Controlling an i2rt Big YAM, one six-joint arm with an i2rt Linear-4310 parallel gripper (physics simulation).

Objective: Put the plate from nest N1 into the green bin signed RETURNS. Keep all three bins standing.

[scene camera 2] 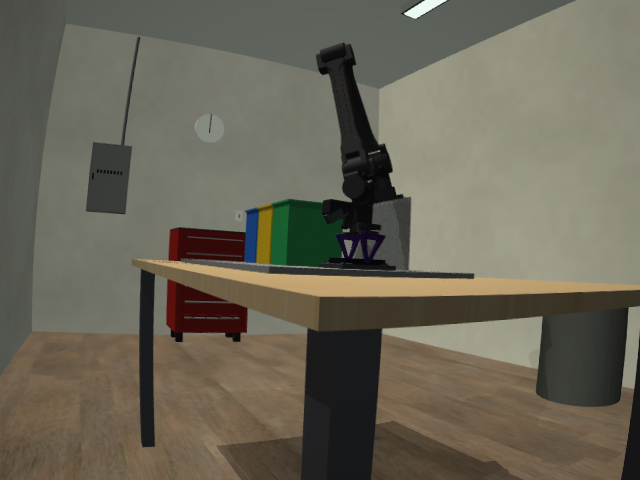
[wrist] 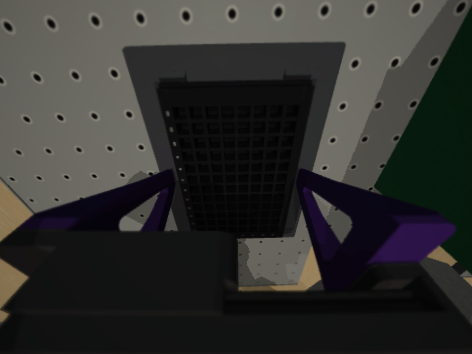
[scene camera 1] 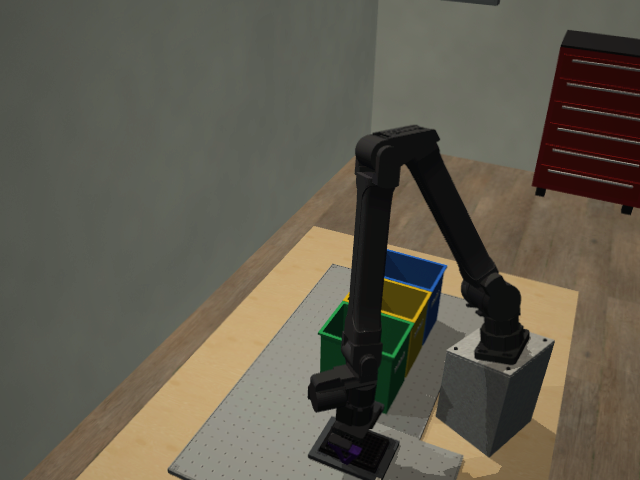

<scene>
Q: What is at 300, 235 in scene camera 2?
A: A green bin.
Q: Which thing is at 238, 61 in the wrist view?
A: A dark grey nest.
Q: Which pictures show the yellow bin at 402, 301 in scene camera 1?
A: Scene camera 2 and scene camera 1 only.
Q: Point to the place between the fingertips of the gripper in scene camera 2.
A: At 357, 262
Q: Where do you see a black well plate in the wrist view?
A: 236, 145
</scene>
